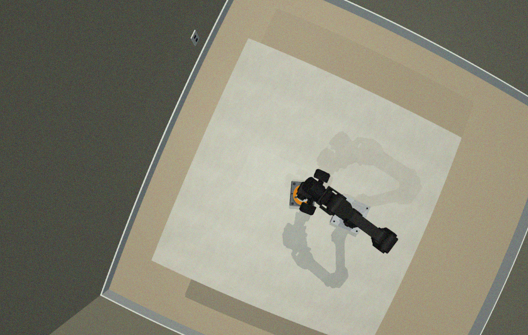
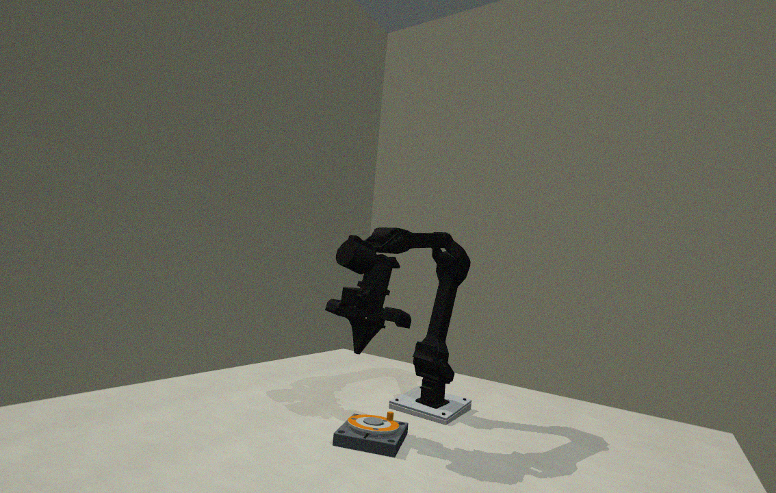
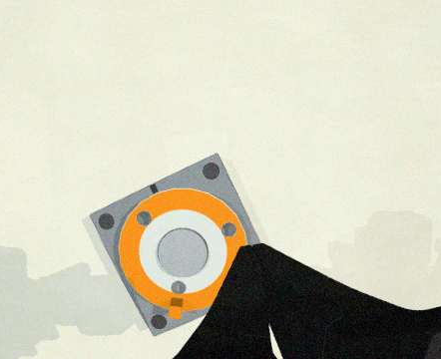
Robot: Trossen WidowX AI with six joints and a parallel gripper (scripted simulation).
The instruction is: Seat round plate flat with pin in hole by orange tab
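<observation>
Right now the round plate is 50 mm behind my gripper tip, 40 mm to the left of it and 130 mm below it. Also, from my gripper tip: grey square base (30 mm behind, 30 mm to the left, 150 mm below).
</observation>
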